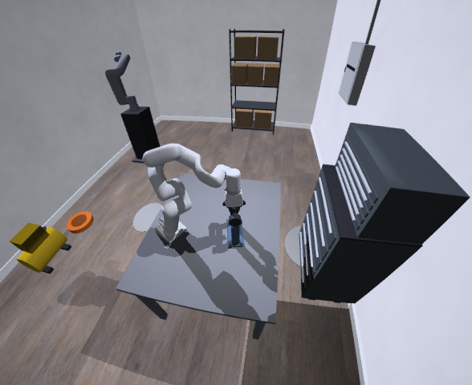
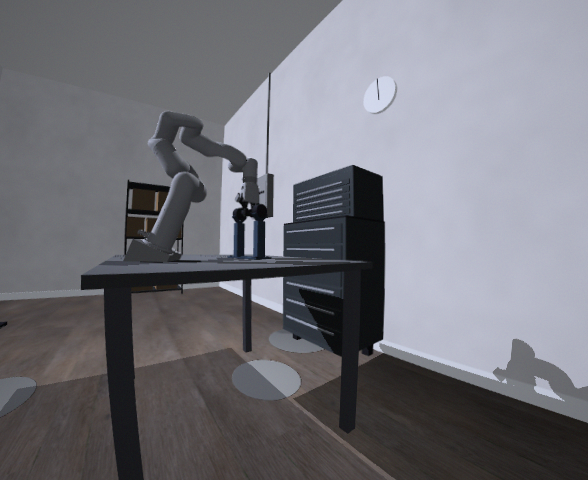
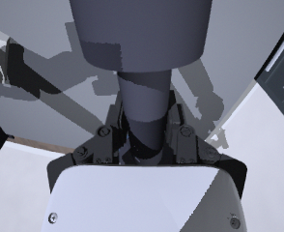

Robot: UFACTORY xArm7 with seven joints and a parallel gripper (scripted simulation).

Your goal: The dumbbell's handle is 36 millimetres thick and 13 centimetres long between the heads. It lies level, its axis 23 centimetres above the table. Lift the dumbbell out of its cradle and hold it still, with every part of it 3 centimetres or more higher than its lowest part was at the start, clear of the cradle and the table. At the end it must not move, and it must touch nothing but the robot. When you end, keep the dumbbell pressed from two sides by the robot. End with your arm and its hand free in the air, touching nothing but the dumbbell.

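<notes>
My hand is right at the dark dumbbell. Round my hand: blue cradle: 130 mm below.
</notes>
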